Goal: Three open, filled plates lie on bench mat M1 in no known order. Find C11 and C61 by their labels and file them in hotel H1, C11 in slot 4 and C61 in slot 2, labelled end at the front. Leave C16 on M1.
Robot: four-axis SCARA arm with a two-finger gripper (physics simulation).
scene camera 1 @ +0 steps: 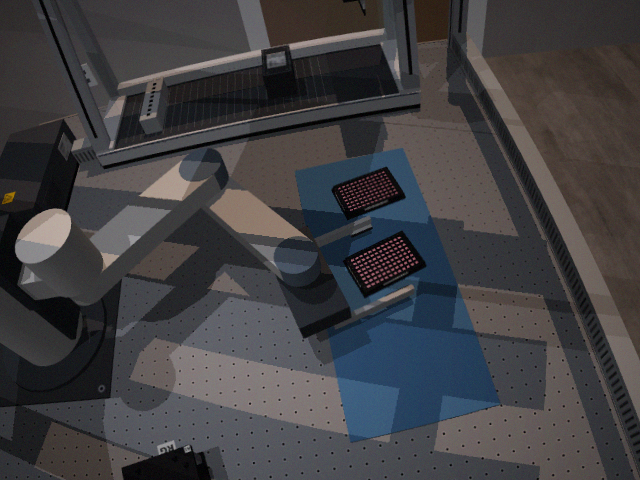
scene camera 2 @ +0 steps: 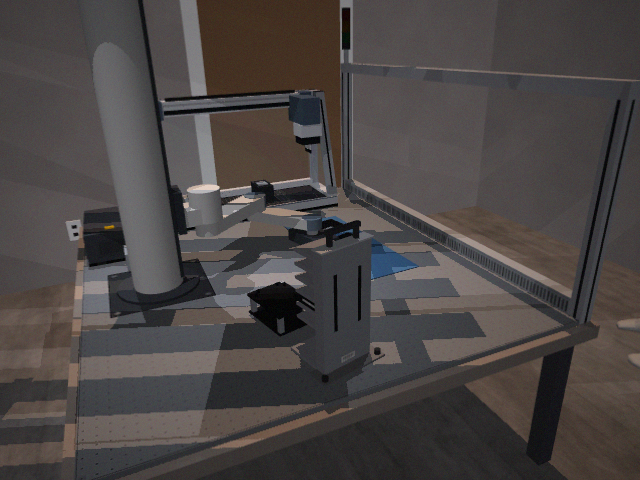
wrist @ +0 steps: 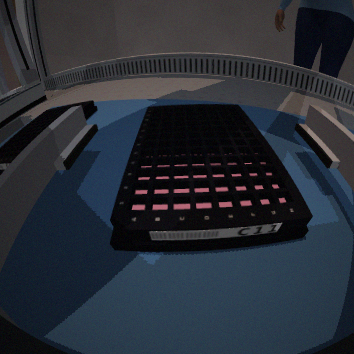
same spot on blue mat M1: (wrist: 70, 283) = (scene camera 1: 330, 260)
